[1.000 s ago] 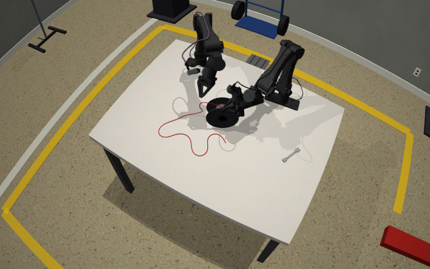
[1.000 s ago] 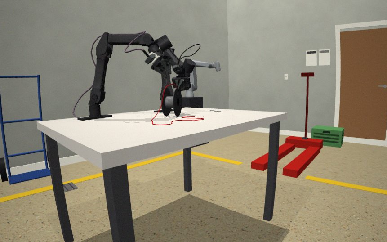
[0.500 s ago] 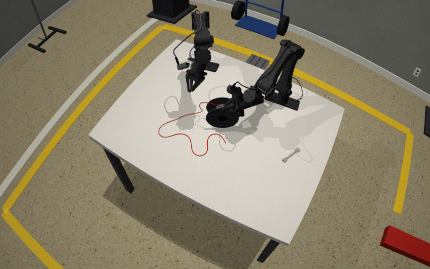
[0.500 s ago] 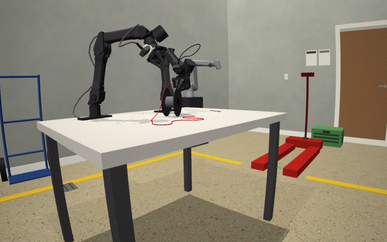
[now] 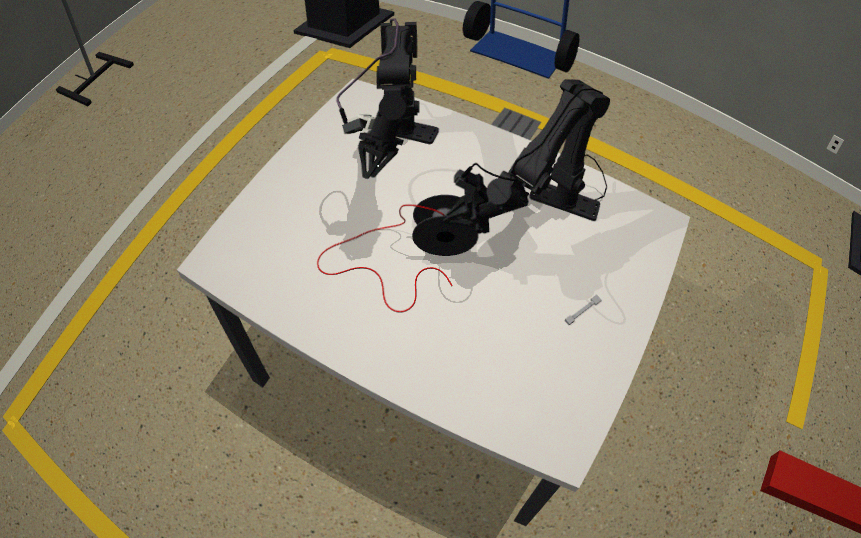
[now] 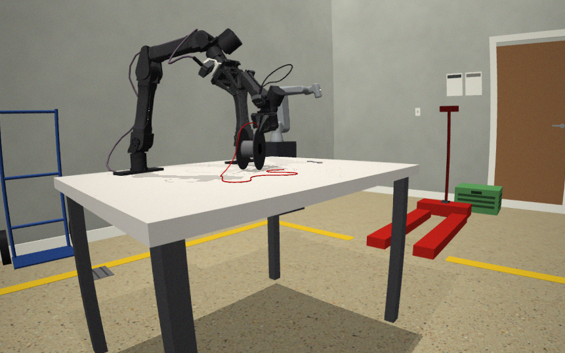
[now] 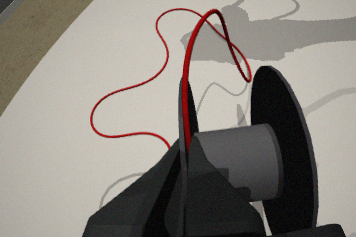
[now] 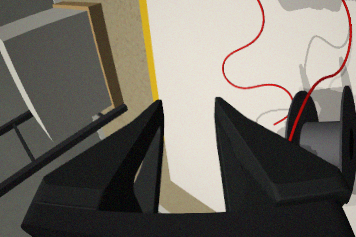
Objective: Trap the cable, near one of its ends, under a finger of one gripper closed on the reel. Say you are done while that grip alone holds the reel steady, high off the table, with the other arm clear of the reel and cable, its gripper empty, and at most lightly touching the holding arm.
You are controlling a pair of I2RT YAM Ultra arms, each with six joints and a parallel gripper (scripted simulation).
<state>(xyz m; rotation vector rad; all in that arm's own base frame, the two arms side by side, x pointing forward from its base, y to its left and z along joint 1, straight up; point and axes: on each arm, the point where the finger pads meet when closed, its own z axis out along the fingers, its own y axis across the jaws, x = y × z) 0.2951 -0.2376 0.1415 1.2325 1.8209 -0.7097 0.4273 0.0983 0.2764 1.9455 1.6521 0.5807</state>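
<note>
My left hand is 20 mm past the black reel, 20 mm to the left of it and 60 mm above it. Round my left hand: small grey dumbbell-shaped part (40 mm behind, 370 mm to the left, 140 mm below).
</note>
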